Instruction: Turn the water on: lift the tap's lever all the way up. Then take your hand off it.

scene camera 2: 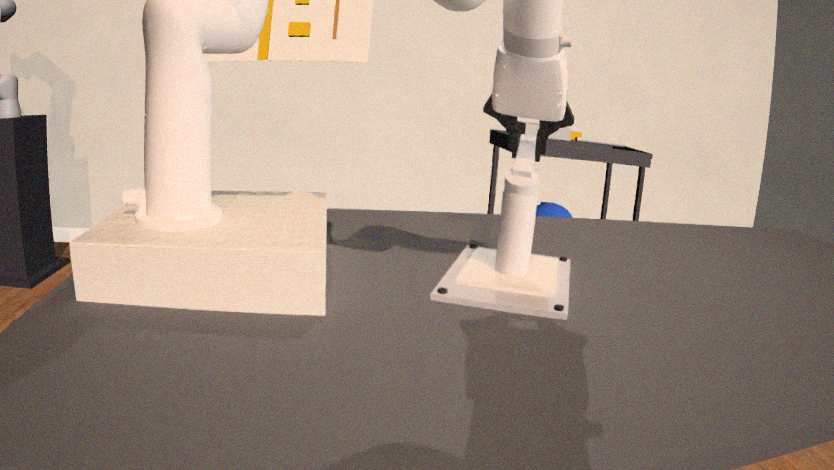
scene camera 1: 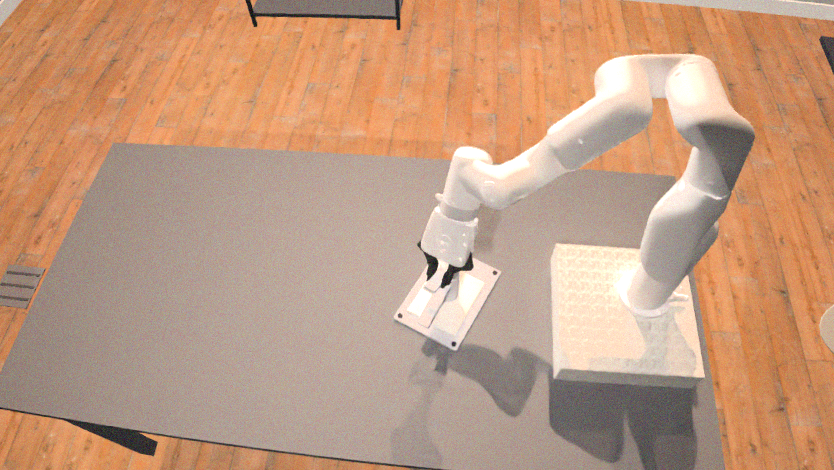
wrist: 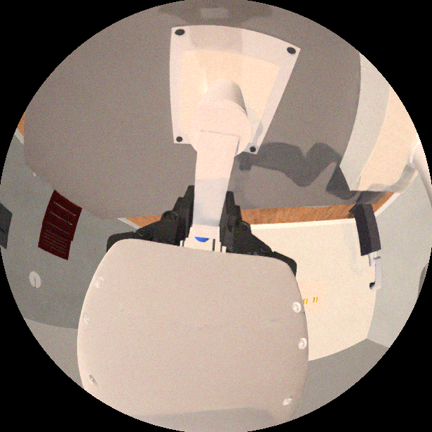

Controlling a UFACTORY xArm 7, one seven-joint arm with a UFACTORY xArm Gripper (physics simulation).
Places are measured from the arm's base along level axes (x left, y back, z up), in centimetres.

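Pixels of known places: gripper, between the fingertips: (scene camera 2: 526,154) (scene camera 1: 437,282); arm's base, origin of its link: (scene camera 2: 178,218) (scene camera 1: 644,294).
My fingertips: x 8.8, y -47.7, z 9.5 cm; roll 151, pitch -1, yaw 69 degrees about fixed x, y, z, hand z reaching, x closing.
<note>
Ahead of a thing's pixels: the offset from my fingertips to its top centre. "*": to the spot under its first point. Level surfaces: height alone.
The tap is a pale upright column {* dx -7.8, dy +2.9, dz -9.3 cm} (scene camera 2: 515,230) (wrist: 225,95) on a white square base plate {dx -5.5, dy +2.1, dz -15.8 cm} (scene camera 1: 411,322) (scene camera 2: 496,303) (wrist: 175,90) with black screws at its corners. Its flat white lever {* dx -4.7, dy +1.6, dz -0.8 cm} (scene camera 2: 524,164) (wrist: 215,165) rises steeply from the top of the column in scene camera 2. My gripper (scene camera 1: 439,282) (scene camera 2: 527,154) (wrist: 208,201) is shut on the lever's outer part, with one black finger on each side, above the column. A long pale bar {* dx +2.6, dy -0.7, dz -8.5 cm} (scene camera 1: 432,309) extends over the plate in scene camera 1. The column is mostly hidden there, and the arm's hand covers the lever's far end.
The tap's plate lies on the grey table {dz -17.0 cm} (scene camera 1: 233,262) (scene camera 2: 379,373). The arm's light block base (scene camera 1: 606,350) (scene camera 2: 198,280) stands to the right of the tap in scene camera 1. A dark side table (scene camera 2: 627,155) and a blue ball (scene camera 2: 553,210) are beyond the table.
</note>
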